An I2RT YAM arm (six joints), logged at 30 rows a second.
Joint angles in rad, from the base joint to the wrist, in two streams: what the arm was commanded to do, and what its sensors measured. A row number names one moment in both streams.
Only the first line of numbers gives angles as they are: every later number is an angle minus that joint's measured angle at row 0.
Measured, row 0:
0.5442 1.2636 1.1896 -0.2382 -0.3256 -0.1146
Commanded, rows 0 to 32:
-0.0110 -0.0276 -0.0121 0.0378 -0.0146 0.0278
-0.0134 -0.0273 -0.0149 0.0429 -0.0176 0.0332
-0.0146 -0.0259 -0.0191 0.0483 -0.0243 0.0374
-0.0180 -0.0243 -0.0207 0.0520 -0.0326 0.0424
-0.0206 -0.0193 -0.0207 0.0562 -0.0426 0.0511
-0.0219 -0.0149 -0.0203 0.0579 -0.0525 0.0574
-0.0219 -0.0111 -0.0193 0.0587 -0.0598 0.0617
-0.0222 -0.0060 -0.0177 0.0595 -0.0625 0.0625
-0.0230 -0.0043 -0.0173 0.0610 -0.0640 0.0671
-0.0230 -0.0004 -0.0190 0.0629 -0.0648 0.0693
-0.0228 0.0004 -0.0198 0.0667 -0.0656 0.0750
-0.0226 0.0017 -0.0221 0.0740 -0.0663 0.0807
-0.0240 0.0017 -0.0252 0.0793 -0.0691 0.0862
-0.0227 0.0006 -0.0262 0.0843 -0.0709 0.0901
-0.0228 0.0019 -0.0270 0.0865 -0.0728 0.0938
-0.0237 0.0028 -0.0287 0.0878 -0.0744 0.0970
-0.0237 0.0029 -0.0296 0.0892 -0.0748 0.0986
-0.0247 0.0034 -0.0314 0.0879 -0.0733 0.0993
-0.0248 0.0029 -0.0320 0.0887 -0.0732 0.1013
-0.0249 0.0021 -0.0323 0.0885 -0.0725 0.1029
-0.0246 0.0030 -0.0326 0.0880 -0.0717 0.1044
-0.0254 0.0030 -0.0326 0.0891 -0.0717 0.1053
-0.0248 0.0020 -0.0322 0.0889 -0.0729 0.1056
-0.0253 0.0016 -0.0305 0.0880 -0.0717 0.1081
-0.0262 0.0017 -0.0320 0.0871 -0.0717 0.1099
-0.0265 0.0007 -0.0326 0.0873 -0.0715 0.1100
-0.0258 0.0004 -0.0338 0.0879 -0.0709 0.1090
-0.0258 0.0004 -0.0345 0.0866 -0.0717 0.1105
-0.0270 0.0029 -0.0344 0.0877 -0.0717 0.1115
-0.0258 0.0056 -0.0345 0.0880 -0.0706 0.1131
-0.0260 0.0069 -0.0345 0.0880 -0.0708 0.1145
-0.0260 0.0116 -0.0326 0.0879 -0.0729 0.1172
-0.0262 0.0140 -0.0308 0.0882 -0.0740 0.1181
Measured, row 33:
-0.0218 0.0039 -0.0244 0.0629 -0.0599 0.1018
